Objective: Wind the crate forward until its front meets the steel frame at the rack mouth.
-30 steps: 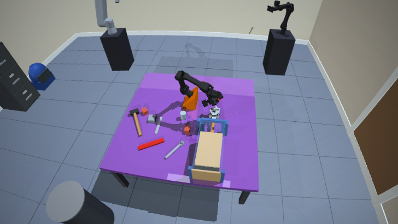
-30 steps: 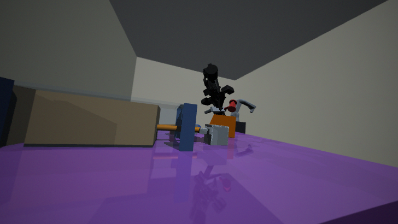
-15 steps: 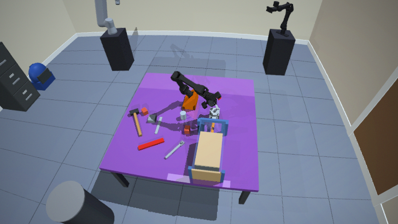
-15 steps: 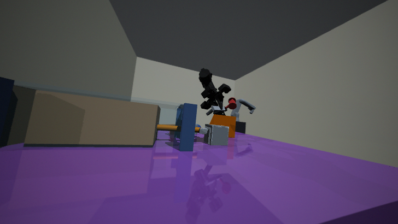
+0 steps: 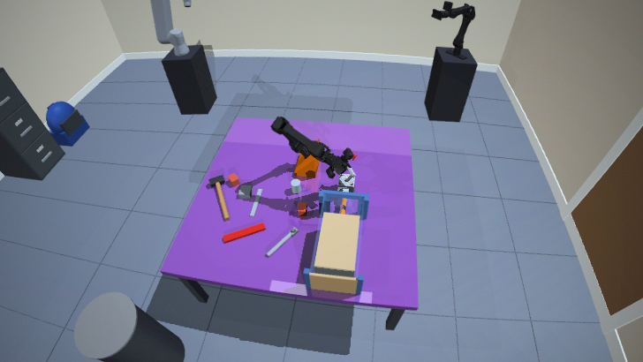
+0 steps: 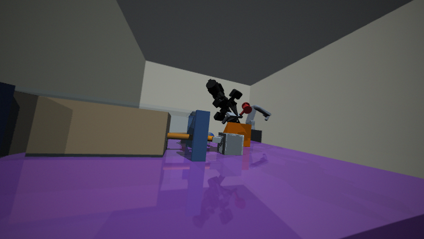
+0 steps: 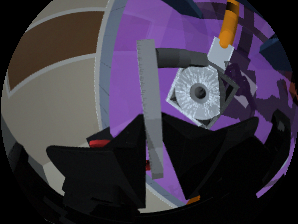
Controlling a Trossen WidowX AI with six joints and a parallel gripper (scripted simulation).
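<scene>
Right now the red knob is 50 mm behind my gripper tip and 40 mm above it. Also, from my gripper tip: grey bar: 140 mm ahead, 530 mm to the right, 170 mm below; grey winch: 20 mm to the right, 140 mm below; winch handle: 10 mm behind, 10 mm to the right, 10 mm above.
</scene>
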